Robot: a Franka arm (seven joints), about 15 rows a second.
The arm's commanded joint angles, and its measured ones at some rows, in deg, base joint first. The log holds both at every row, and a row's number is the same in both.
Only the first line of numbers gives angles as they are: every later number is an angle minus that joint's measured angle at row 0.
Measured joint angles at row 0:
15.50 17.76 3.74 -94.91 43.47 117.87 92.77
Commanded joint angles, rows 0 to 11:
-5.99 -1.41 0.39 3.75 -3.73 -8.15 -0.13
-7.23 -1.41 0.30 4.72 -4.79 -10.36 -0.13
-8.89 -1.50 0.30 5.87 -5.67 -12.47 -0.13
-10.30 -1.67 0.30 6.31 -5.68 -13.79 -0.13
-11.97 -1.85 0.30 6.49 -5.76 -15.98 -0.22
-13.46 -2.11 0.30 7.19 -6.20 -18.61 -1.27
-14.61 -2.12 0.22 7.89 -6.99 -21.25 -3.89
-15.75 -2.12 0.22 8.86 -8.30 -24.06 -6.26
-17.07 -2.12 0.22 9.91 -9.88 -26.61 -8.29
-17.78 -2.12 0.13 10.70 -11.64 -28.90 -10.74
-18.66 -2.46 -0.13 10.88 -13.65 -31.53 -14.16
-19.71 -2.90 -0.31 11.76 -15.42 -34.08 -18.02
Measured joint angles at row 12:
-17.80 -2.33 -0.53 9.92 -11.95 -29.73 -12.03
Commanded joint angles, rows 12 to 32:
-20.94 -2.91 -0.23 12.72 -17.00 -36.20 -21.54
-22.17 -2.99 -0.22 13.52 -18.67 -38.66 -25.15
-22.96 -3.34 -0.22 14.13 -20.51 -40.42 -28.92
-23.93 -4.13 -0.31 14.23 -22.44 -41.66 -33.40
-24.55 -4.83 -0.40 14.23 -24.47 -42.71 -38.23
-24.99 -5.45 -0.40 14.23 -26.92 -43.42 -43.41
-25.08 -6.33 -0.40 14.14 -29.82 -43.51 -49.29
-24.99 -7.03 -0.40 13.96 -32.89 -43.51 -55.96
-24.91 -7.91 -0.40 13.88 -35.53 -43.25 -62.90
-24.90 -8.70 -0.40 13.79 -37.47 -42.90 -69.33
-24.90 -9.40 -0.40 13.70 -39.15 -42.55 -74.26
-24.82 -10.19 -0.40 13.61 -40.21 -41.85 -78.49
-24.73 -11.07 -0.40 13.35 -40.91 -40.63 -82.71
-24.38 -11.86 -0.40 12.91 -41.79 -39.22 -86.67
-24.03 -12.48 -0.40 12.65 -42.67 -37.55 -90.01
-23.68 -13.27 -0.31 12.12 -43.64 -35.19 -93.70
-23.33 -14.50 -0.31 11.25 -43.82 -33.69 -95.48
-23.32 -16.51 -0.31 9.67 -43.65 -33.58 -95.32
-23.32 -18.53 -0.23 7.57 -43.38 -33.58 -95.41
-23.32 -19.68 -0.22 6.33 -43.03 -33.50 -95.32
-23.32 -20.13 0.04 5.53 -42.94 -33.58 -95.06
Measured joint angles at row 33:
-23.13 -16.23 -0.36 11.01 -42.58 -35.54 -93.68
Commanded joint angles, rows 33 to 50:
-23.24 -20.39 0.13 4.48 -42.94 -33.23 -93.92
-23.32 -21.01 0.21 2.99 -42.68 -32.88 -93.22
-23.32 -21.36 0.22 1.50 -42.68 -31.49 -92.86
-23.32 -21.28 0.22 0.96 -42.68 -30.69 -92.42
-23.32 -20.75 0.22 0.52 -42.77 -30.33 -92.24
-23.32 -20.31 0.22 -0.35 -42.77 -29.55 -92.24
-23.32 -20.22 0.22 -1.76 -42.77 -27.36 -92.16
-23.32 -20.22 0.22 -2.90 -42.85 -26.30 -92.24
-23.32 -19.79 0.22 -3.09 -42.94 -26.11 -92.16
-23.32 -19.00 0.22 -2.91 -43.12 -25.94 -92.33
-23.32 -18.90 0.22 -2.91 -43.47 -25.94 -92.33
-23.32 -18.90 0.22 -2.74 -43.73 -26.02 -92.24
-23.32 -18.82 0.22 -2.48 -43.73 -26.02 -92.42
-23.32 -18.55 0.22 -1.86 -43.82 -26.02 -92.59
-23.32 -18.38 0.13 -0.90 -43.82 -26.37 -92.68
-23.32 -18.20 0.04 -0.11 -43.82 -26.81 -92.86
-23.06 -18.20 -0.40 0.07 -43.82 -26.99 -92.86
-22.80 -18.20 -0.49 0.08 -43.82 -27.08 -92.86
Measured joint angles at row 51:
-23.16 -18.42 -0.19 -0.87 -42.68 -26.67 -93.26
